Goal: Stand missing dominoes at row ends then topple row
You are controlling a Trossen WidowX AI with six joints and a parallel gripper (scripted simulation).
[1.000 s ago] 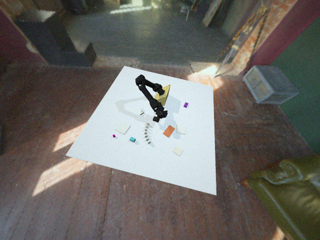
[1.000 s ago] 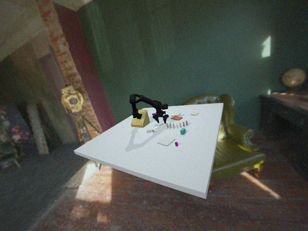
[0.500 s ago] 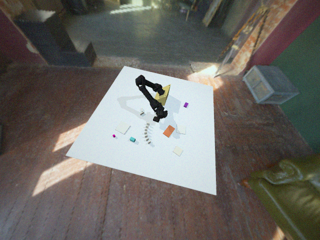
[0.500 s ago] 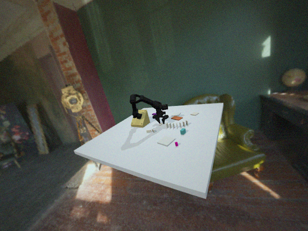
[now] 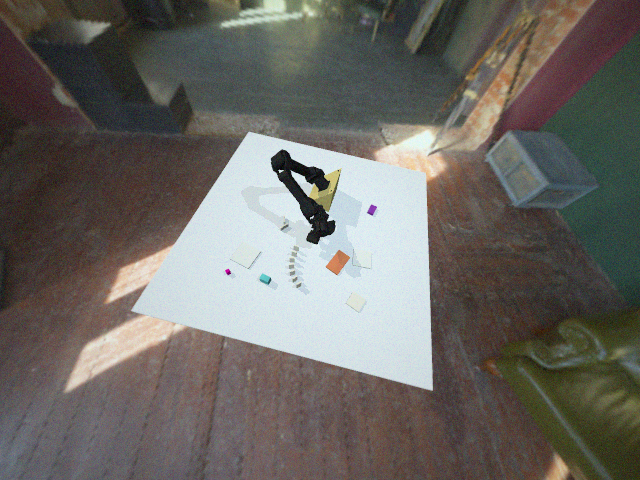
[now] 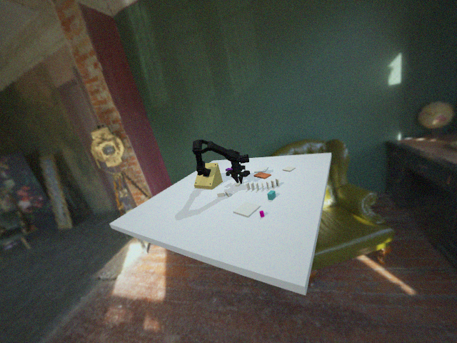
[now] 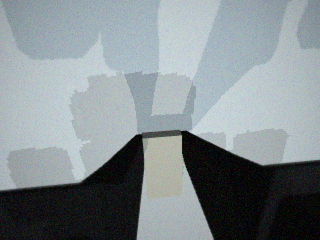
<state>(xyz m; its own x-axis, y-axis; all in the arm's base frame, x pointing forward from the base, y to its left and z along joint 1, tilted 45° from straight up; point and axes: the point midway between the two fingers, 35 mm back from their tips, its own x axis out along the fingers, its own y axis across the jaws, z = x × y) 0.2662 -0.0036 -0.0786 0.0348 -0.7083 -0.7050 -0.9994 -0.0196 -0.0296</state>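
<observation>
The orange tile lies 110 mm ahead of my gripper tip and 160 mm to the left of it. From my gripper tip the other things lie so: teal block 330 mm ahead, 140 mm to the right, 20 mm above; then purple block 290 mm behind, 250 mm to the left, 10 mm above; then white tile 240 mm ahead, 290 mm to the right.
</observation>
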